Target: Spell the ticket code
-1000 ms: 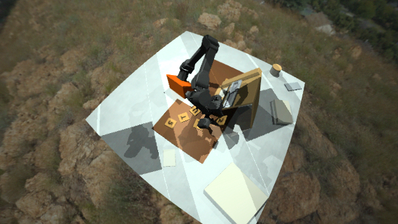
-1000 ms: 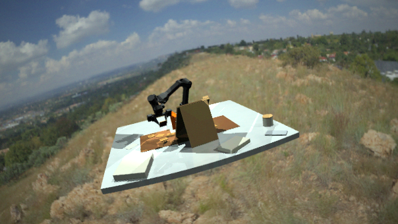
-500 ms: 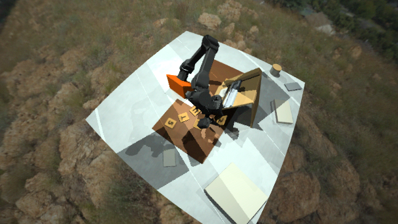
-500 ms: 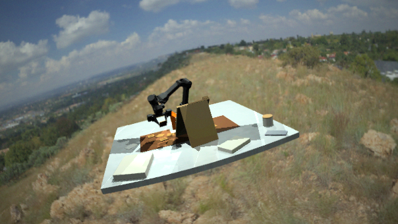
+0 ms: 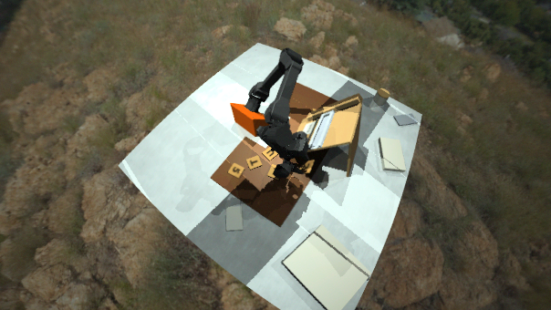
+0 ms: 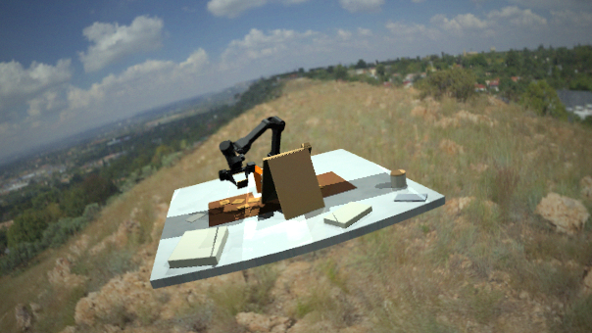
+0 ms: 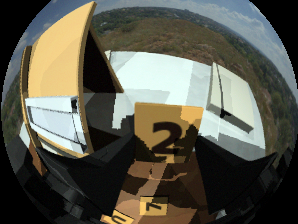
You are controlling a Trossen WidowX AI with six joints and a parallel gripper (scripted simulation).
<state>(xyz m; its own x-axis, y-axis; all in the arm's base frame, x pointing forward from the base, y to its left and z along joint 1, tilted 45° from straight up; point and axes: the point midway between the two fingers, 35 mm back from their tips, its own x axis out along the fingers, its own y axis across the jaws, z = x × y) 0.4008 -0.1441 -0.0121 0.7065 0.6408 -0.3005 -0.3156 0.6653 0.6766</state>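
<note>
The ticket lies 130 mm behind my gripper tip, 200 mm to the left of it and 80 mm below it. From my gripper tip the other things lie so: cream block (260 mm ahead, 430 mm to the left, 150 mm below); then brown mat (220 mm behind, 140 mm to the left, 160 mm below); then pale card (100 mm behind, 310 mm to the right, 160 mm below).
</note>
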